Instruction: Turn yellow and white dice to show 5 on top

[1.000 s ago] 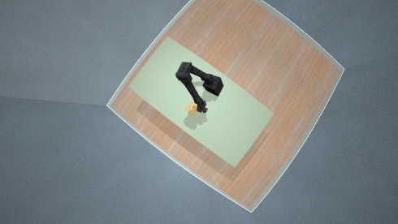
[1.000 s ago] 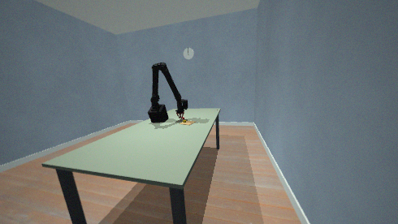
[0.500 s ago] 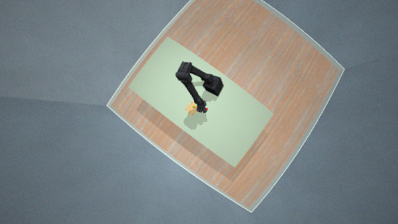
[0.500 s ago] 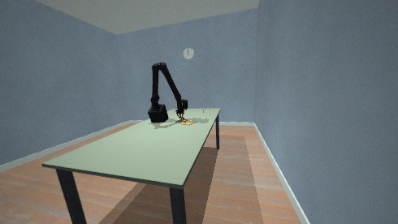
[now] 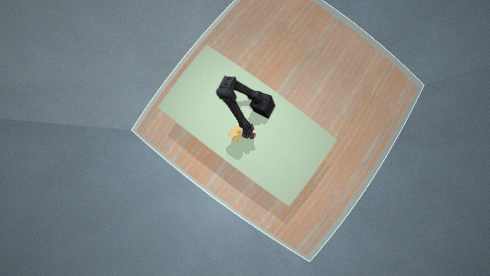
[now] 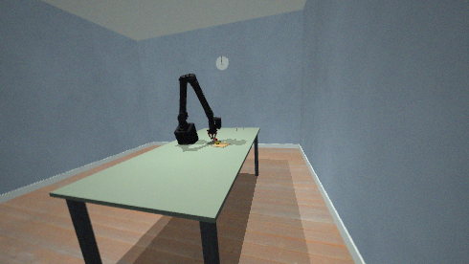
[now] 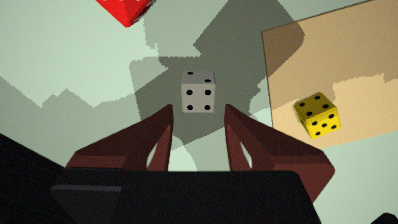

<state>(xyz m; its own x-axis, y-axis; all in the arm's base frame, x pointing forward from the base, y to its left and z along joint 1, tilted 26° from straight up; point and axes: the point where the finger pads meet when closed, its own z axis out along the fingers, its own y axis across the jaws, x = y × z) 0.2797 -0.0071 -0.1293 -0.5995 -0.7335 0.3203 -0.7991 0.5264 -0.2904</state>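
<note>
My hand is 3 cm above the white die. From my hand the other things lie so: tan mat (11 cm ahead, 8 cm to the right, 4 cm below); then red die (1 cm ahead, 8 cm to the left, 3 cm below); then yellow die (7 cm ahead, 7 cm to the right, 3 cm below).
</note>
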